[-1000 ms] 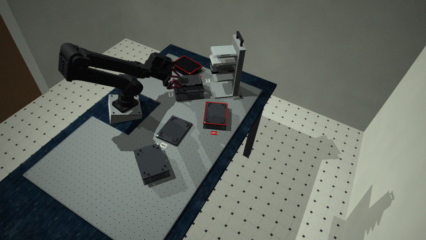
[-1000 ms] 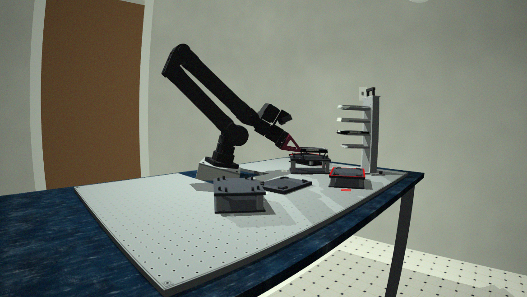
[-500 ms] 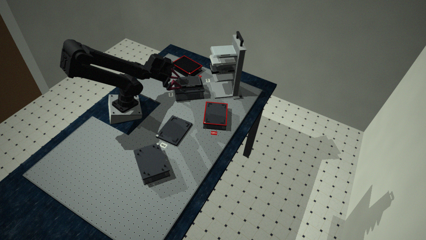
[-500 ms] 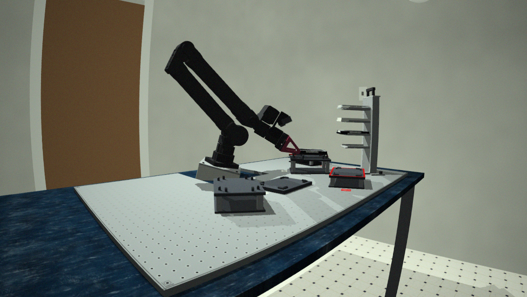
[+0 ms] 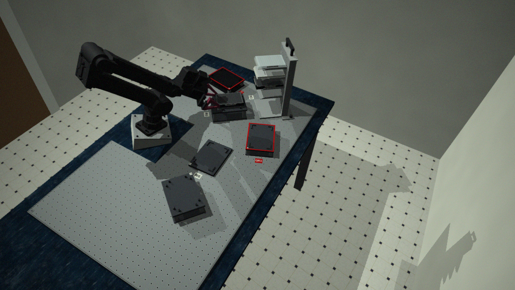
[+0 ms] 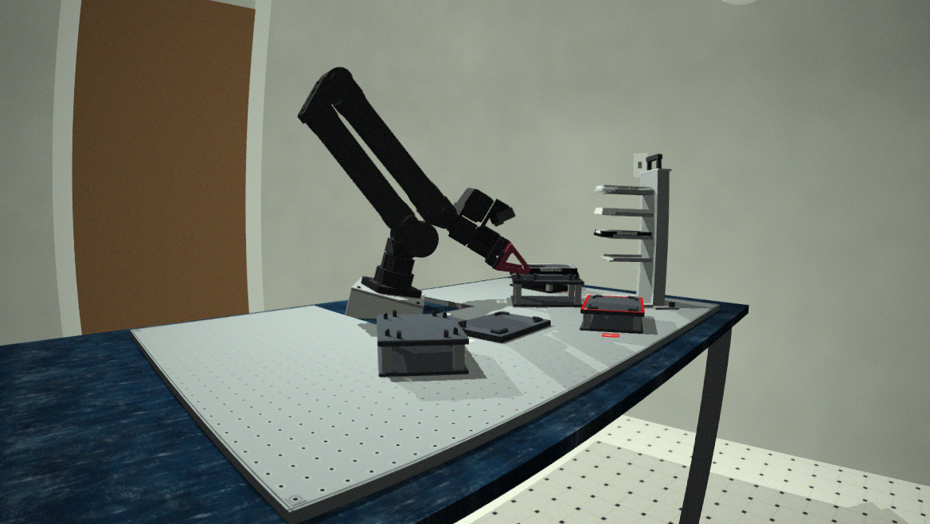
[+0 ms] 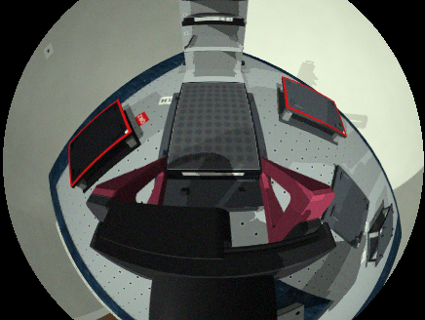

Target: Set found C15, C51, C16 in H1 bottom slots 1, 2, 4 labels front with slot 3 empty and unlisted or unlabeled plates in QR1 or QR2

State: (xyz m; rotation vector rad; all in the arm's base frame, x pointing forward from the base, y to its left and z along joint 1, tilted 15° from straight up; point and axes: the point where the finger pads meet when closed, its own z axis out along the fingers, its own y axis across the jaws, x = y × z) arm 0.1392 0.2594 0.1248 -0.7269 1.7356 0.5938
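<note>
The raised regrip nest RG lies 40 mm to the left of my hand, 30 mm below it and 30 mm ahead of it. Also, from my hand: quarantine nest QR1: 270 mm ahead, 50 mm below, 30 mm to the right; plate hotel H1: 230 mm to the left, 210 mm ahead, 80 mm above; quarantine nest QR2: 210 mm to the left, 120 mm behind, 50 mm below.
</note>
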